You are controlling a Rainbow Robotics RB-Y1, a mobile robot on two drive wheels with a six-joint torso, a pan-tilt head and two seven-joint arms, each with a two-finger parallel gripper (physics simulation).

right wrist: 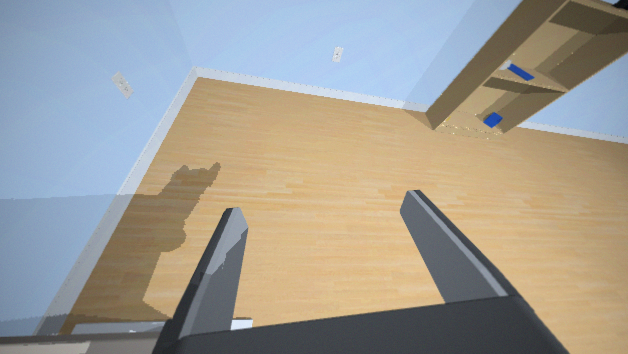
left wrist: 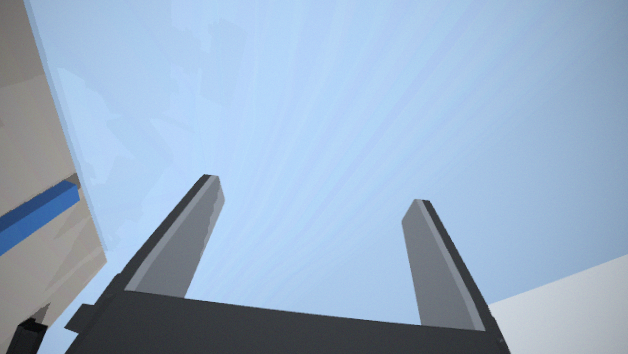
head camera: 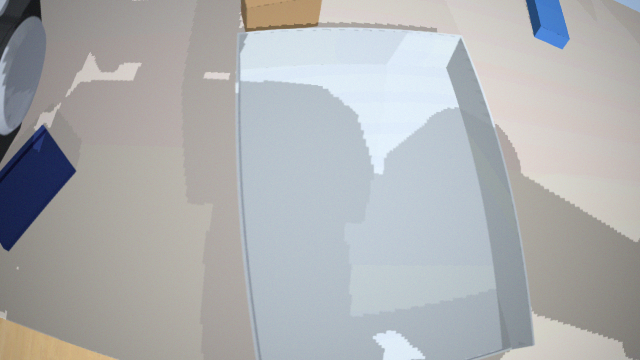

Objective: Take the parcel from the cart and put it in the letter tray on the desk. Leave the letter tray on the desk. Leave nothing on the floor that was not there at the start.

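Frame: origin at the robot's base, x back, y right, z up, level; centimetres.
Seen in the pictures: left gripper, fingertip midpoint: [left wrist: 315, 199]; right gripper, fingertip midpoint: [right wrist: 325, 208].
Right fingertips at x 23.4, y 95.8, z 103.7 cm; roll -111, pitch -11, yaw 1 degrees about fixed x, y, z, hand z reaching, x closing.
Note:
Offsets run from my right fingertips to a thing's top centre. "spot": to the spot under its first point. Level surfaces: height alone.
In the head camera, a large light-grey open tray @(dy -86.6, dx -36.8, dz -1.6 cm) [head camera: 300, 200], seemingly the letter tray, lies on the beige desk @(dz -8.6 cm) [head camera: 125, 240]; its inside shows nothing lying in it. A brown box @(spot: dy -97.0, dx -59.2, dz -5.1 cm) [head camera: 282, 14], cut by the top edge of the picture, sits just beyond the tray's far rim; I cannot tell whether it is the parcel. The cart cannot be made out. My left gripper [left wrist: 315, 199] is open and empty, with pale blue wall behind it. My right gripper [right wrist: 325, 208] is open and empty, above the wooden floor. Neither gripper shows in the head camera.
A blue block @(dy -53.1, dx -76.0, dz -5.6 cm) [head camera: 550, 22] [left wrist: 40, 212] lies beyond the tray at the right. A dark blue flat object @(dy -128.2, dx -36.7, dz -7.4 cm) [head camera: 37, 187] lies left of the tray. A black object @(dy -13.0, dx -54.0, dz -3.2 cm) [left wrist: 27, 337] stands at the left wrist view's lower left. A wooden shelf unit [right wrist: 480, 62] stands by the wall.

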